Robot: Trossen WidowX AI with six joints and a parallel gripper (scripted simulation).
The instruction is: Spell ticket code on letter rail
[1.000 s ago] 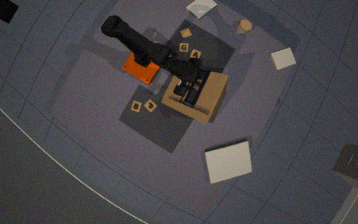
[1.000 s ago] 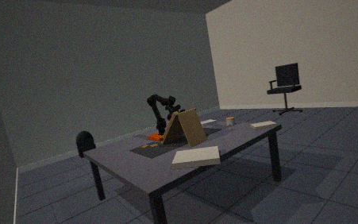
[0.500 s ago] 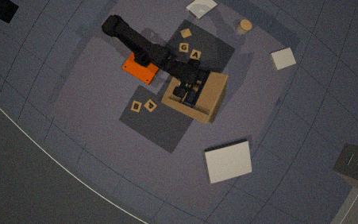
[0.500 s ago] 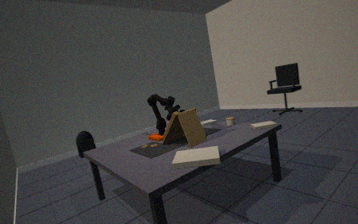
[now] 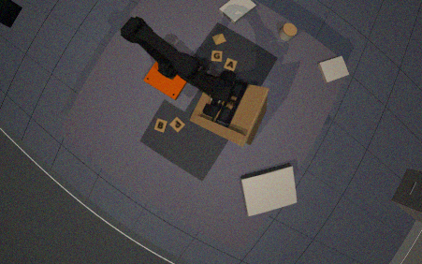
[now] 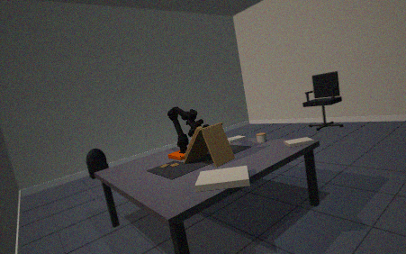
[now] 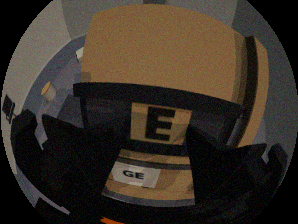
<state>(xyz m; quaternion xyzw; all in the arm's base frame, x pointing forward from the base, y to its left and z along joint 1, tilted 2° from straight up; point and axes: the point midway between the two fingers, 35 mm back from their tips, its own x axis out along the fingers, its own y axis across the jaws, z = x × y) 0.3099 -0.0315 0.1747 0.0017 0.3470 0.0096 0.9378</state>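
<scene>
Right now the white ticket is 80 mm below my gripper tip, 70 mm behind it and 20 mm to the left of it. From my gripper tip the other things lie so: small cup 540 mm to the left, 140 mm below, 110 mm ahead; white slab 390 mm ahead, 280 mm to the right, 150 mm below; dark mat 170 mm below, 140 mm behind, 10 mm to the left.
</scene>
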